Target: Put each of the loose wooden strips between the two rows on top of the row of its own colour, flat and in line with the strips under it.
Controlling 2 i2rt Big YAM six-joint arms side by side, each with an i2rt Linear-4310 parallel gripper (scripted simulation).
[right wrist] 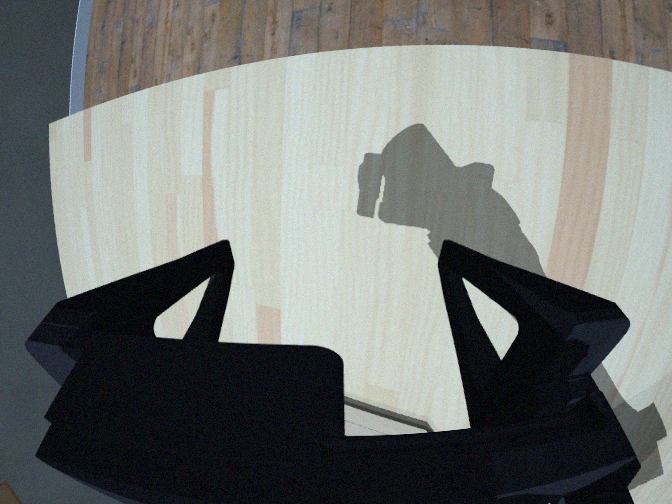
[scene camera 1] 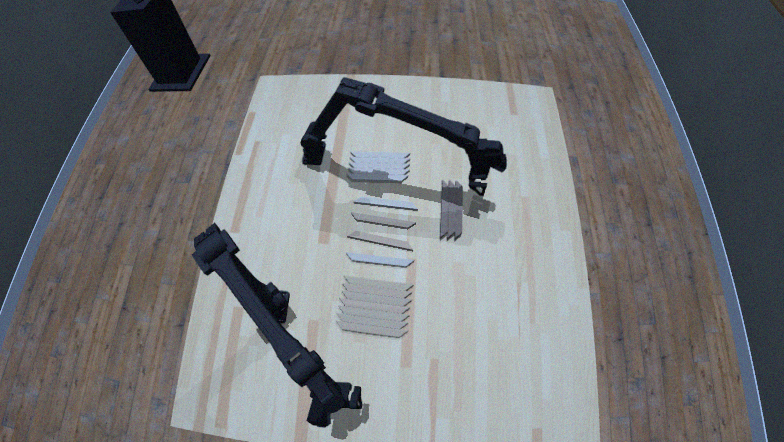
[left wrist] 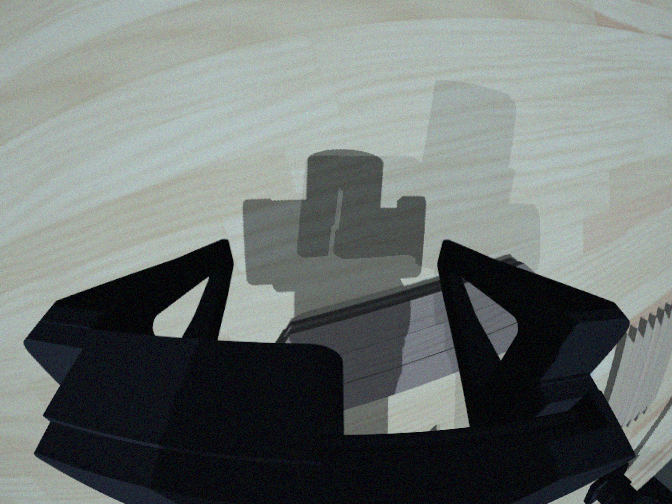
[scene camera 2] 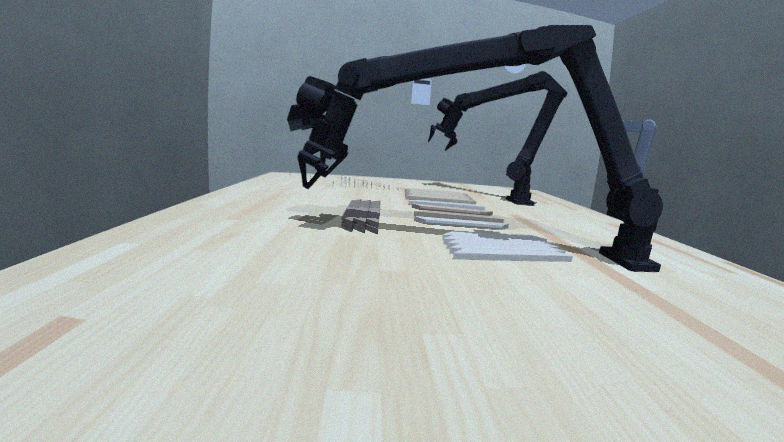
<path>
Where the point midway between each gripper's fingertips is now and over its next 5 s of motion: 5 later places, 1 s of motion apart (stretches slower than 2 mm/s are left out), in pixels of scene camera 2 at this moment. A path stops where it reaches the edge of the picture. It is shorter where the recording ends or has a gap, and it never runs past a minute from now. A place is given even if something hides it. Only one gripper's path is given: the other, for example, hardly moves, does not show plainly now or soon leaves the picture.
My left gripper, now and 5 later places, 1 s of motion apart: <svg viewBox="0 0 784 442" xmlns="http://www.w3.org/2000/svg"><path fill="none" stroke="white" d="M314 181L399 189L447 198L448 203L463 194L497 207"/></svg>
</path>
